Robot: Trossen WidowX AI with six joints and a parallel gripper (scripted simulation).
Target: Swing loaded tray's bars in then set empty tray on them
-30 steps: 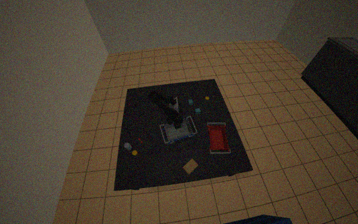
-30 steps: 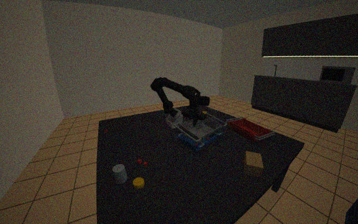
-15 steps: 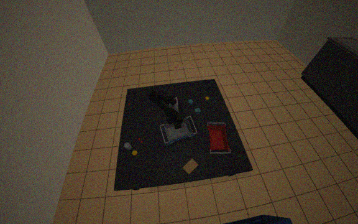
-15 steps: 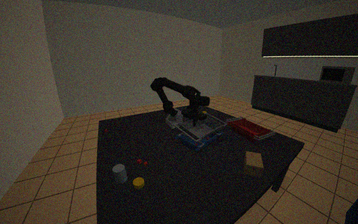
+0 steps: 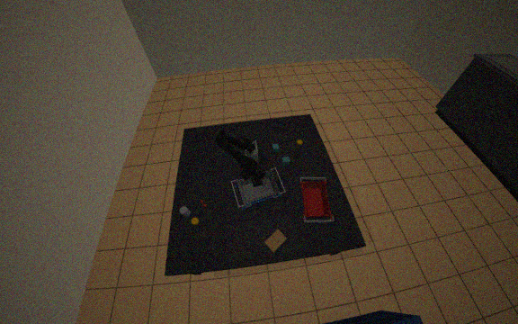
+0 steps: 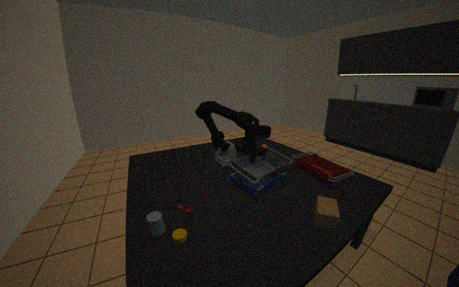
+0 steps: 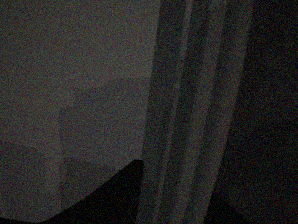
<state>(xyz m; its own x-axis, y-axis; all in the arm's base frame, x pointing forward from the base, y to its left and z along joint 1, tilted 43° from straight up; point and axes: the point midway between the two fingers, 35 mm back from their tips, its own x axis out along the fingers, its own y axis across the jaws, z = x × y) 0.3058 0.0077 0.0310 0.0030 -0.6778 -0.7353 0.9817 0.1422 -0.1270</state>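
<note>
The grey tray is 70 mm ahead of my gripper tip, 10 mm to the left of it and 20 mm above it. Round my gripper tip: white disc (140 mm ahead, 520 mm to the right, 70 mm below); tan box (430 mm ahead, 80 mm to the left, 70 mm below).
</note>
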